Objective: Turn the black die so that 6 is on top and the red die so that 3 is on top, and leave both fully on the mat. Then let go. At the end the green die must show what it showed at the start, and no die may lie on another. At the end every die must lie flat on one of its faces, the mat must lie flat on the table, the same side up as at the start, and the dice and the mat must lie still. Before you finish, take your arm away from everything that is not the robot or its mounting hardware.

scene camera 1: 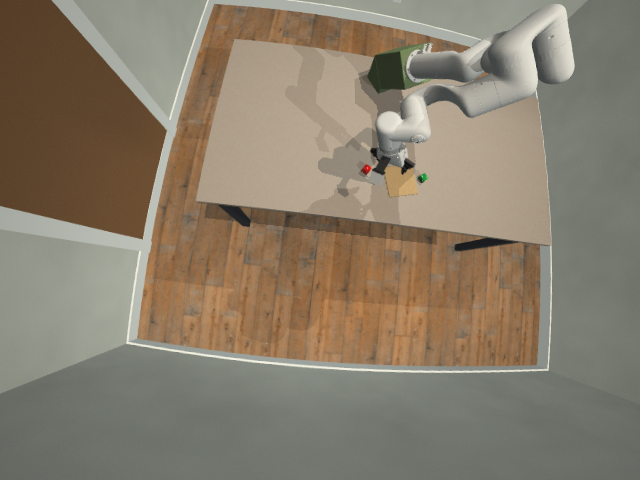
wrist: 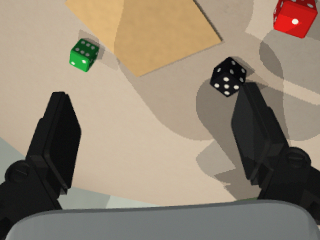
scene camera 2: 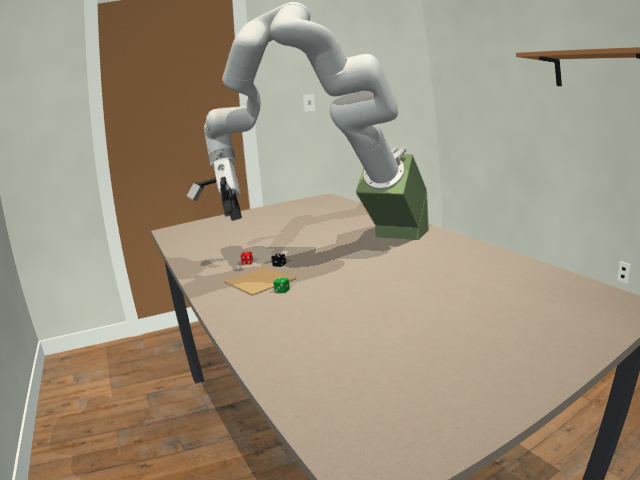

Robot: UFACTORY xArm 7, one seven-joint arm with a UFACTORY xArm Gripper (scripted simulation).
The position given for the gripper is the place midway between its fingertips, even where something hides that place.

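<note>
Tan mat (scene camera 2: 255, 282), also in scene camera 1 (scene camera 1: 397, 184). Black die (wrist: 227, 77). The gripper (scene camera 2: 233, 217), also in scene camera 1 (scene camera 1: 392, 167) and the wrist view (wrist: 155, 106).
</note>
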